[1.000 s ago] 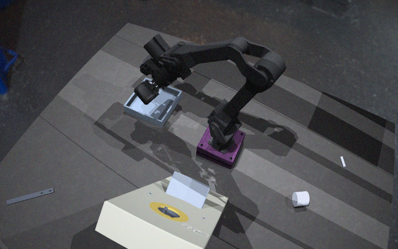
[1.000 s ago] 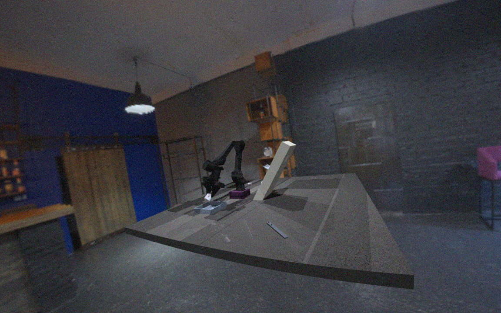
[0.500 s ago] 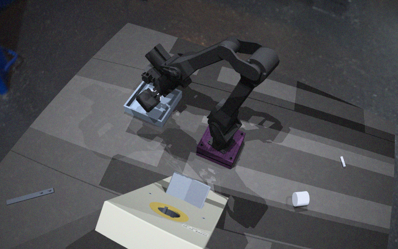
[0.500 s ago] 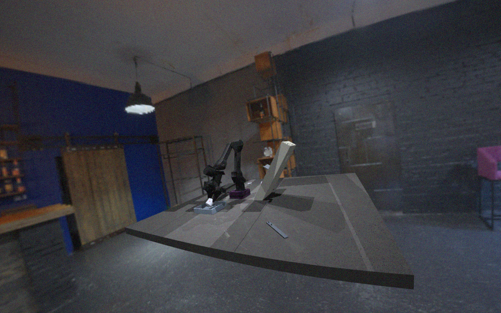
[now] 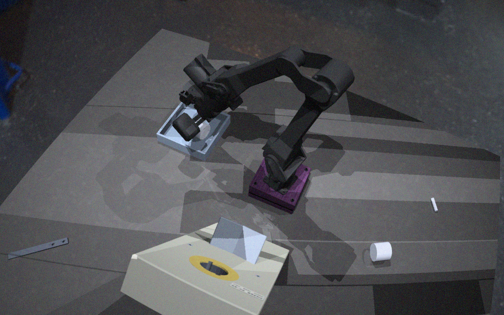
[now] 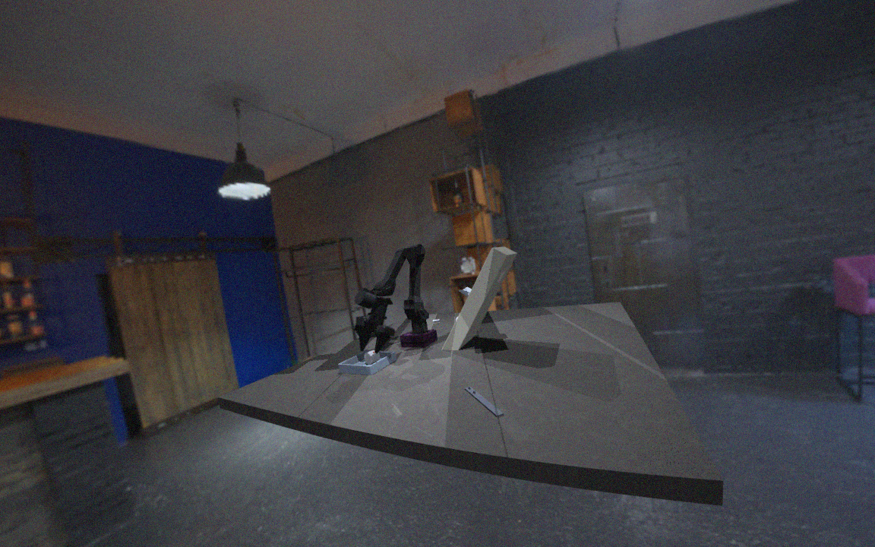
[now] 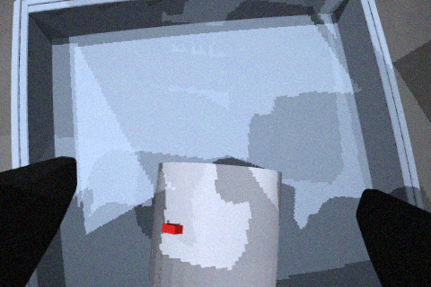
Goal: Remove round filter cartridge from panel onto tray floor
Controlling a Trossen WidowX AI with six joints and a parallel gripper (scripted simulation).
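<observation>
Now: the round filter cartridge 2 cm to the left of my gripper tip and 2 cm below it. Also, from my gripper tip: small white stick: 22 cm behind, 67 cm to the left, 5 cm below; then light blue tray: 1 cm to the right, 4 cm below.
</observation>
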